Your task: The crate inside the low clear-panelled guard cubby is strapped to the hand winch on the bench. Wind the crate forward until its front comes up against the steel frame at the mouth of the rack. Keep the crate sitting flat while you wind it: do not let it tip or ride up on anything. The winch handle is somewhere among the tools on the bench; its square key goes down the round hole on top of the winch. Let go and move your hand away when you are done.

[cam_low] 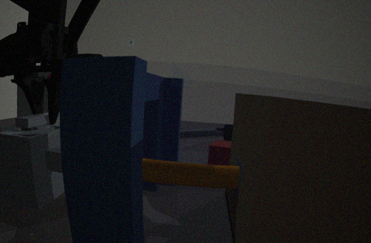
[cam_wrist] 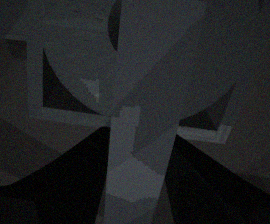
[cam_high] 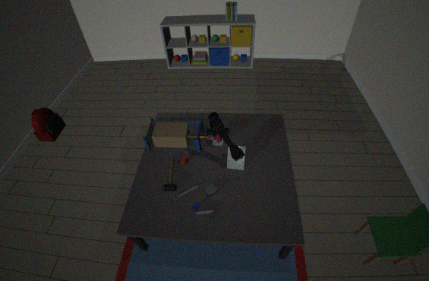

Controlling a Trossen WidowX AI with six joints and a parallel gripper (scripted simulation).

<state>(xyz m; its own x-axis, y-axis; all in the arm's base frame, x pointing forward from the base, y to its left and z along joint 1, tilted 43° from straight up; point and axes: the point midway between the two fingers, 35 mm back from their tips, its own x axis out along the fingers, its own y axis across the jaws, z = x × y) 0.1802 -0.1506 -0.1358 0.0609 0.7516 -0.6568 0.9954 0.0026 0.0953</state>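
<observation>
The grey winch handle lies 1 cm to the left of my gripper tip and 2 cm above it. Also, from my gripper tip: red knob 5 cm to the left, 5 cm above; then grey winch 1 cm behind, 6 cm to the right, 6 cm below; then blue steel frame 16 cm ahead, 5 cm to the right, 2 cm above.
</observation>
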